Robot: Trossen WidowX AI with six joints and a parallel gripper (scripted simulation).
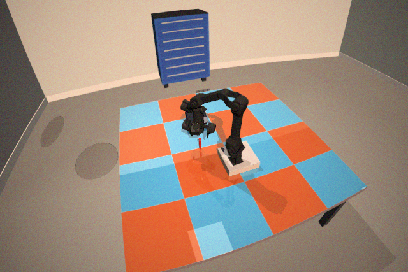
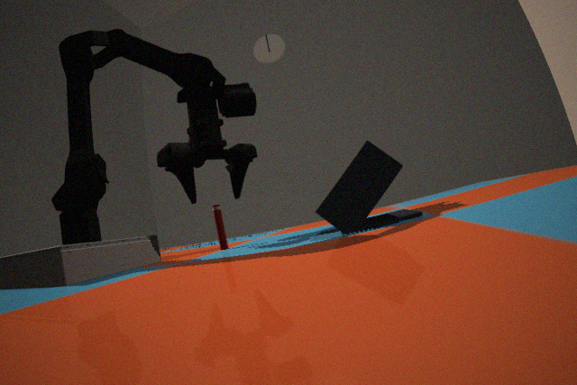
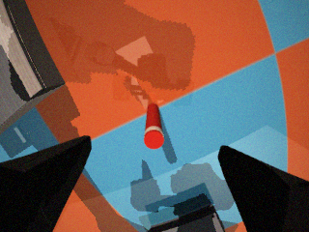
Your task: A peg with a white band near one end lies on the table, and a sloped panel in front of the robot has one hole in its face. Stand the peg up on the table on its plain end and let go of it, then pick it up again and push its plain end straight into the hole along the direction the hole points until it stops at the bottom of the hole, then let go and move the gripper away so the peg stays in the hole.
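The red peg is 3 cm below my gripper tip. From my gripper tip the other things lie so: sloped panel: 24 cm ahead, 6 cm to the right, 4 cm below; flat panel foot: 26 cm ahead, 6 cm to the right, 9 cm below.
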